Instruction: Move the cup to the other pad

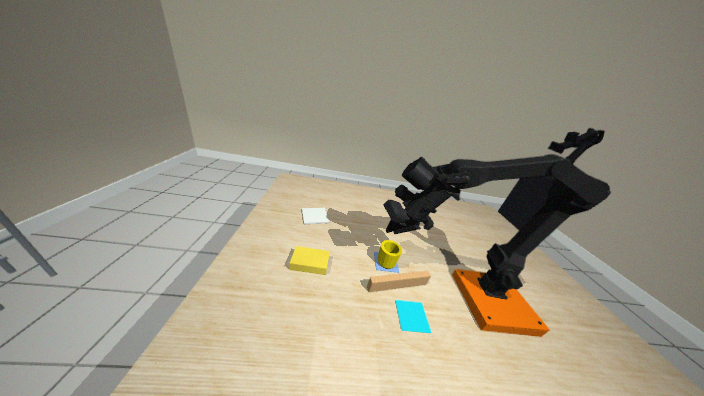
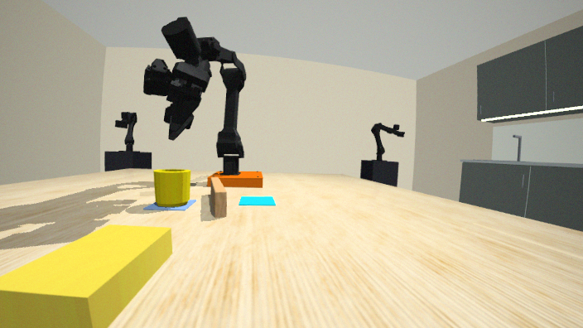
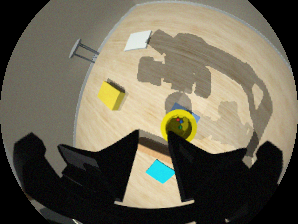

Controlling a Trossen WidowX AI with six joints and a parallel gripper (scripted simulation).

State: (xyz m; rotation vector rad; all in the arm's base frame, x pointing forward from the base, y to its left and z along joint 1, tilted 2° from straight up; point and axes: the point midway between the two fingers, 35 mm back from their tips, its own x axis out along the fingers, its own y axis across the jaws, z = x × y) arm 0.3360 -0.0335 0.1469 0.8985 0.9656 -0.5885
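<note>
My gripper tip is now 30 mm past the yellow cup, 10 mm to the left of it and 110 mm above it. Also, from my gripper tip: yellow block (220 mm ahead, 60 mm to the left, 130 mm below); cyan pad (90 mm behind, 160 mm to the left, 150 mm below); wooden bar (60 mm behind, 70 mm to the left, 130 mm below).
</note>
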